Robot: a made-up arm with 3 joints. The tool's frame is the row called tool.
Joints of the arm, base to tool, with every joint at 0 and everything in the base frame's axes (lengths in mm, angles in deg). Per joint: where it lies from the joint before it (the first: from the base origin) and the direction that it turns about. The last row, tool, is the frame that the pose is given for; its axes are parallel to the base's.
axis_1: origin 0.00 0.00 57.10 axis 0 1 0
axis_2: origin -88.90 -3.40 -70.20 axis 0 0 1
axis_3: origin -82.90 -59.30 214.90 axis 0 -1 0
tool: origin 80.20 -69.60 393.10
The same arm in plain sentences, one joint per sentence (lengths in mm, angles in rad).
The arm has three revolute joints in a row. What follows holds with every joint at zero, and every direction is one of the base frame's.
Joint 1 sits 57.1 mm along +z from the base frame's origin and rotates about +y.
Joint 2 sits 88.9 mm along -x and 3.4 mm along -y and 70.2 mm along -z from joint 1 and rotates about +z.
Joint 3 sits 82.9 mm along -x and 59.3 mm along -y and 214.9 mm along +z from joint 2 and rotates about -y.
The tool frame, which is the frame that the pose is given for, sits 80.2 mm along +x and 69.6 mm along -y and 393.1 mm along +z from joint 3; its axes are parallel to the base frame's.

